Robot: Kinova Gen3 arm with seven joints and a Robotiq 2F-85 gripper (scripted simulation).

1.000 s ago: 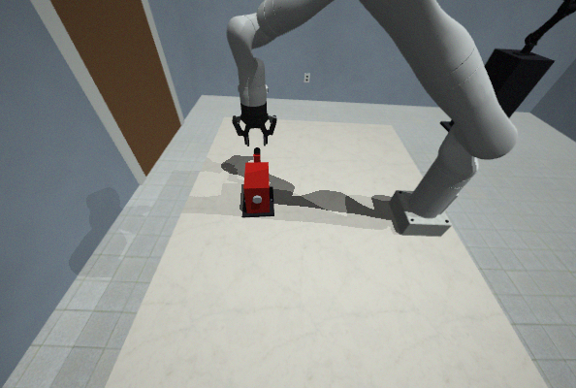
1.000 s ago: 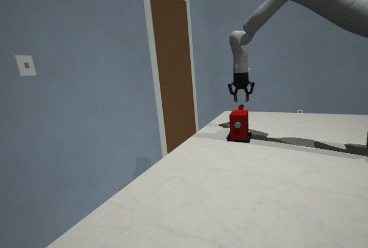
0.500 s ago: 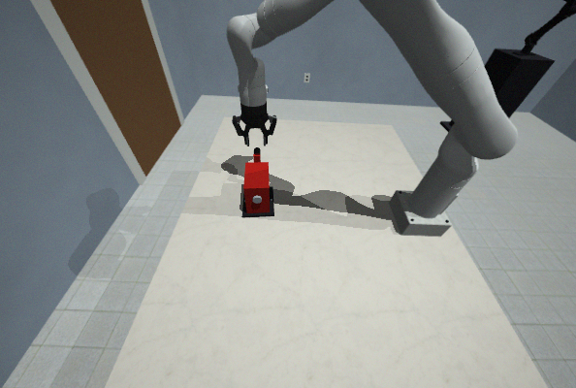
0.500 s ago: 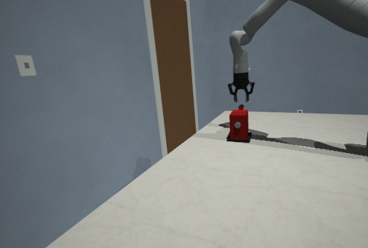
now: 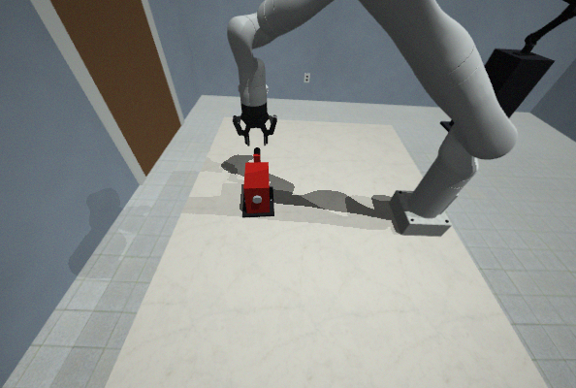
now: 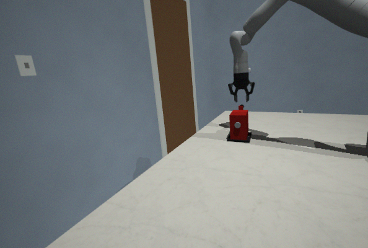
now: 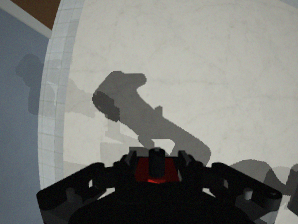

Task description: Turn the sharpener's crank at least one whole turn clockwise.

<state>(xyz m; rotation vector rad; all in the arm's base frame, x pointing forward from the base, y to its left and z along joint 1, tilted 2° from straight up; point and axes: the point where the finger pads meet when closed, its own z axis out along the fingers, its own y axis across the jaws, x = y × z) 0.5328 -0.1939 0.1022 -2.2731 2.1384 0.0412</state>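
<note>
Now: the crank knob 10 mm to the left of my hand and 40 mm below it.
</note>
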